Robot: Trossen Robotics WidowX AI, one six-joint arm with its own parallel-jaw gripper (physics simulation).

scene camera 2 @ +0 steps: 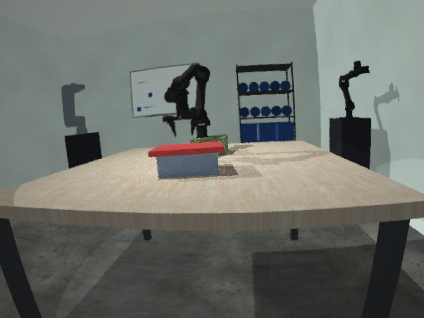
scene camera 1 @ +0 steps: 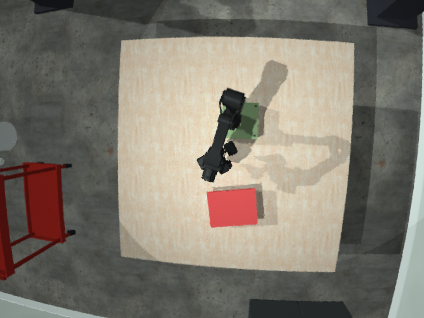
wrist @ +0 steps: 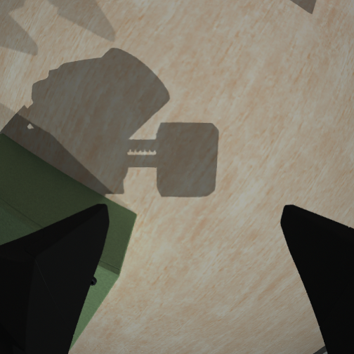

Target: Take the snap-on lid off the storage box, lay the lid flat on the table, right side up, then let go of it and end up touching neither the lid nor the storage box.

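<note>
The red lid sits flat on top of the grey-blue storage box, which stands on the table. From above, the lid hides the box. My gripper is open and empty, with its two fingers far apart and pointing down. It hangs above the table, on the arm-base side of the storage box, apart from both box and lid. Neither lid nor box shows in the wrist view.
A green box-like object is under the arm in the overhead view. In the wrist view it lies at the lower left, partly behind the left finger. Arm shadows fall across the table. A red frame stands on the floor beyond the table's left edge.
</note>
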